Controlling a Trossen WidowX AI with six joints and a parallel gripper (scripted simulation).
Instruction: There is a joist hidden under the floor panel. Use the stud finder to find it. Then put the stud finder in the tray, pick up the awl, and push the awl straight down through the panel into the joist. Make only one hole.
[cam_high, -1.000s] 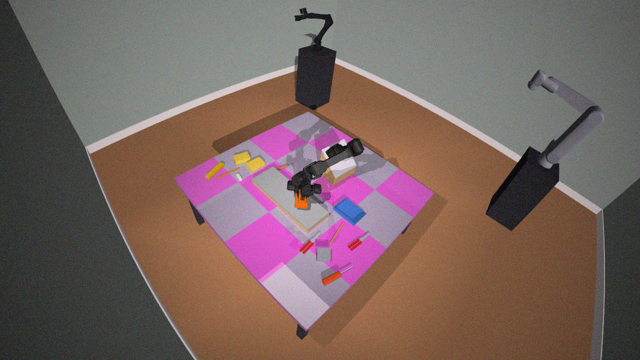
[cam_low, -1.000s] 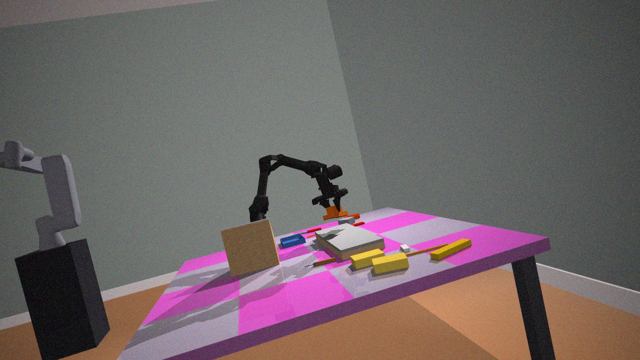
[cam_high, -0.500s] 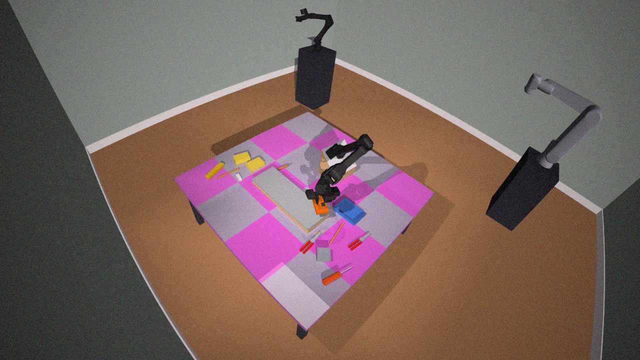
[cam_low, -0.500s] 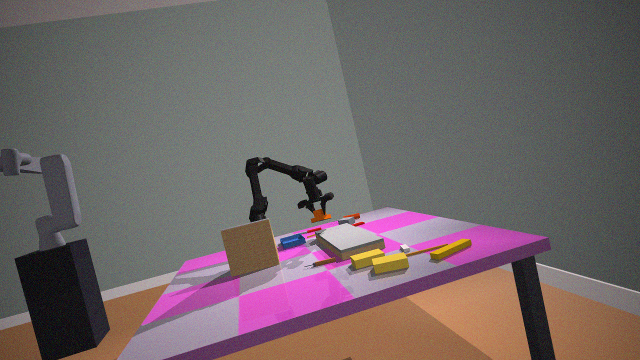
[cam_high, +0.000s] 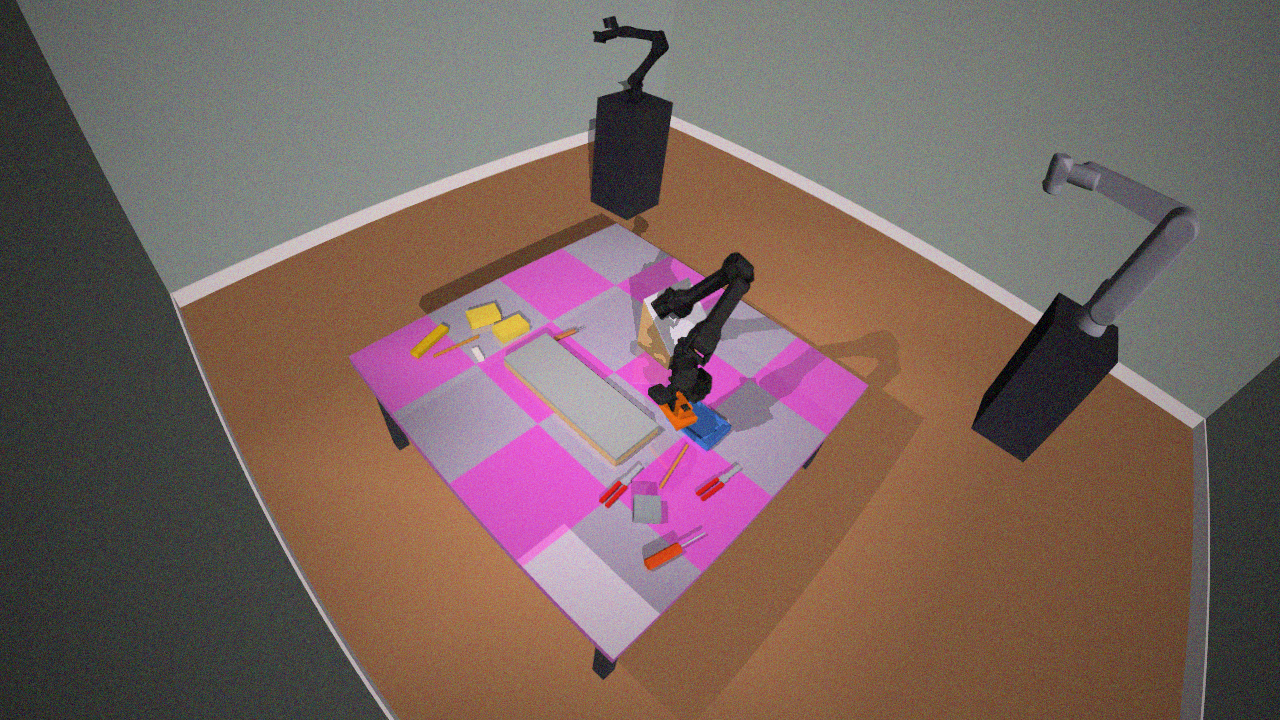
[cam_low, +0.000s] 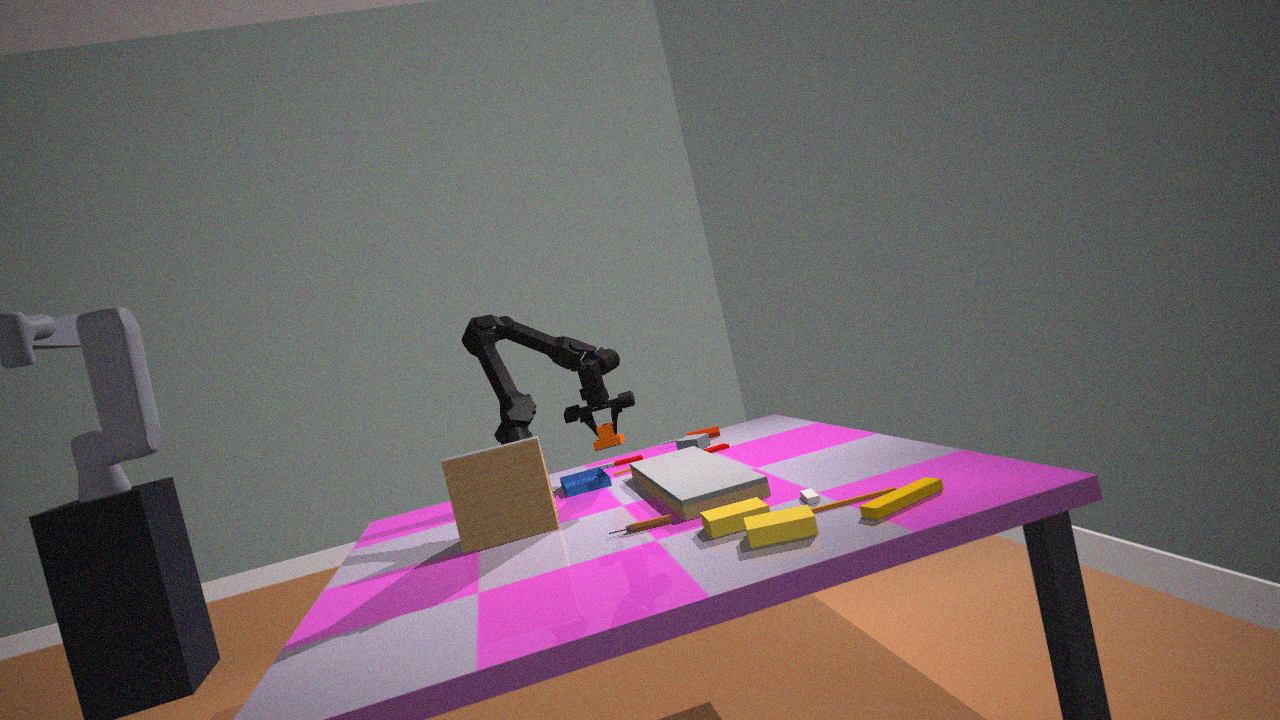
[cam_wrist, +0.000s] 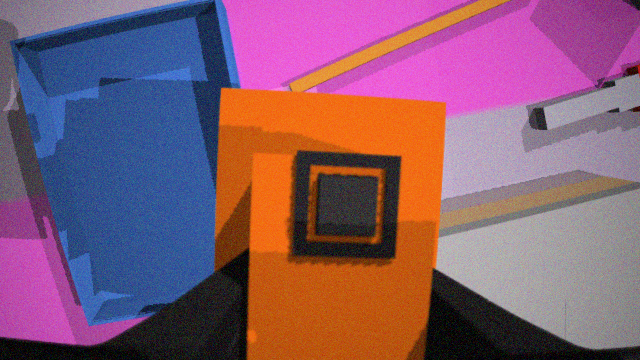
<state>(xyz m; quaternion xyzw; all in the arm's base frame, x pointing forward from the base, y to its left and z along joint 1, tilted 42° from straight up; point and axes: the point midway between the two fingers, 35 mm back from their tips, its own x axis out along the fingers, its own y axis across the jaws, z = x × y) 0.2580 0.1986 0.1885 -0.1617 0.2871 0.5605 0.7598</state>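
Now: the blue tray 80 mm behind my gripper tip, 40 mm to the left of it and 100 mm below it. The rest, counted from my gripper tip: square indicator: 10 mm ahead, 20 mm to the left, 30 mm above; grey cube: 260 mm ahead, 120 mm to the left, 100 mm below; orange stud finder: 10 mm to the left, 20 mm above.
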